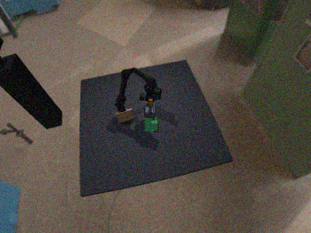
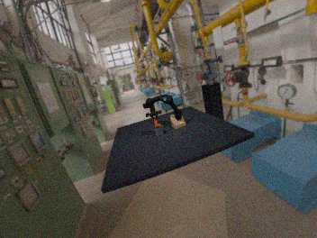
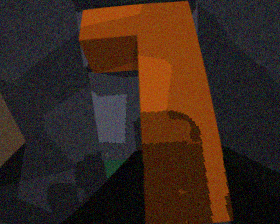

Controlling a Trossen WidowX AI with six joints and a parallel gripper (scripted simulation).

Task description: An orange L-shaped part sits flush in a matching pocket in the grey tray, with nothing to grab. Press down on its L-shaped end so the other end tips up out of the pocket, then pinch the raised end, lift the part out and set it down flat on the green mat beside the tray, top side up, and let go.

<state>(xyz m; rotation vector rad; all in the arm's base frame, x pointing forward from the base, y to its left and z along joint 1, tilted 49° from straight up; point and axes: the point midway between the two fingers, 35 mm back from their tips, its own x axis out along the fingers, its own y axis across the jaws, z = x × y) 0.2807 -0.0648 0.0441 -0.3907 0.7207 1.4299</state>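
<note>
My gripper tip is now 17 cm above the green mat, 13 cm to the left of it and 4 cm past it. Round my gripper tip: orange L-shaped part: 3 cm to the left, 3 cm below, 1 cm behind.
</note>
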